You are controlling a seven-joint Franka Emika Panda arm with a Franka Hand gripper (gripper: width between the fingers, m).
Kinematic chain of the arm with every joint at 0, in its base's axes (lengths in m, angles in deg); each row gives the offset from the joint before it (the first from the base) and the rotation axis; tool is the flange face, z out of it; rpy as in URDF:
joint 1: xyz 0 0 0.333 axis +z
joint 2: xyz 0 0 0 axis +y
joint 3: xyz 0 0 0.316 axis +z
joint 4: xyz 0.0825 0 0 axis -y
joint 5: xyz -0.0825 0 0.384 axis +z
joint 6: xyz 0 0 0 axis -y
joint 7: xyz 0.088 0 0 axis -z
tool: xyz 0 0 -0.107 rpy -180 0 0
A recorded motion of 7 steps. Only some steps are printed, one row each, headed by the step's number.
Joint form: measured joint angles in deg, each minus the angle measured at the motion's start. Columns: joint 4, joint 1, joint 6, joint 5, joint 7, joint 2, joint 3.
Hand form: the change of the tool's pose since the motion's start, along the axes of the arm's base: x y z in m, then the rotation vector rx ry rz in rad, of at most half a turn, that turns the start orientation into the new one. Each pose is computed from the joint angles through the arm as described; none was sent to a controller.
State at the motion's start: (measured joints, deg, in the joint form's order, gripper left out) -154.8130 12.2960 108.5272 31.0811 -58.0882 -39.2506 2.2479
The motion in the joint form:
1: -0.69 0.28 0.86 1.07 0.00 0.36 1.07
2: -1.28 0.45 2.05 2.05 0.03 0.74 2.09
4: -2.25 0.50 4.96 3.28 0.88 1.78 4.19
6: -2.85 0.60 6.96 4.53 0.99 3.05 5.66
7: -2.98 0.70 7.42 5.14 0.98 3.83 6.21
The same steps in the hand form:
1: -0.0025 0.0071 -0.0067 0.0003 0.0058 0.0041
2: -0.0038 0.0129 -0.0124 -0.0002 0.0051 0.0031
4: -0.0041 0.0222 -0.0238 -0.0158 -0.0003 -0.0139
6: -0.0041 0.0293 -0.0341 -0.0215 0.0023 -0.0202
7: -0.0043 0.0327 -0.0393 -0.0223 0.0117 -0.0197

